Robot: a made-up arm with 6 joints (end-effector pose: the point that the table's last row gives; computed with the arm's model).
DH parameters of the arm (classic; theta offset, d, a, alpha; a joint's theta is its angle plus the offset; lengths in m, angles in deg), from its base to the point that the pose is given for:
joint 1: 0 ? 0 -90
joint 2: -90 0 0.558 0
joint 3: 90 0.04 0 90
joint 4: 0 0.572 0 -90
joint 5: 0 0 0 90
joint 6: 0 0.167 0 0
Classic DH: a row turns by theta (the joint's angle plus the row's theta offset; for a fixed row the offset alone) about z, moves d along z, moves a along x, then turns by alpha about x.
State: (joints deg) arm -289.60 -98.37 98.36 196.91 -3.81 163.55
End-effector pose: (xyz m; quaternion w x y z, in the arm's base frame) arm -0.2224 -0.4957 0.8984 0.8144 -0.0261 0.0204 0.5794
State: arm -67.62 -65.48 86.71 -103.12 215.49 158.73
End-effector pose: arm -0.0011 0.3557 0.8710 0.2762 -0.1971 0.9298 0.1428
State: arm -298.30 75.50 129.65 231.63 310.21 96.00
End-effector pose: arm -0.0381 0.2245 -0.2010 0.5193 0.5572 -0.6172 -0.1971
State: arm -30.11 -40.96 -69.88 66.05 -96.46 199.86
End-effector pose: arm -0.7990 0.3343 0.4026 0.5562 0.7097 -0.4060 0.1488
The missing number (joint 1, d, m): 0.241
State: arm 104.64 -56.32 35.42 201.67 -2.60 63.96
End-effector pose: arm 0.1409 -0.7087 1.2432 0.9832 0.1598 0.0184 0.0868
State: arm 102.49 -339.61 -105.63 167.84 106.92 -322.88
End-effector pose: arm 0.0017 -0.3480 0.6518 0.1348 -0.8430 -0.5172 0.0613
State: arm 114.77 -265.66 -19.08 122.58 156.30 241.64
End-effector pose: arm -0.4868 0.8244 0.3404 0.1879 0.1321 0.7031 -0.6729
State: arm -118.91 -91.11 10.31 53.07 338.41 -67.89
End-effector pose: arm 0.6116 1.1264 0.3100 0.3545 -0.4994 -0.5342 -0.5827
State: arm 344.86 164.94 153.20 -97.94 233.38 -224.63
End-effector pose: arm -0.1059 0.2076 0.0663 0.5160 -0.7610 0.3255 -0.2205
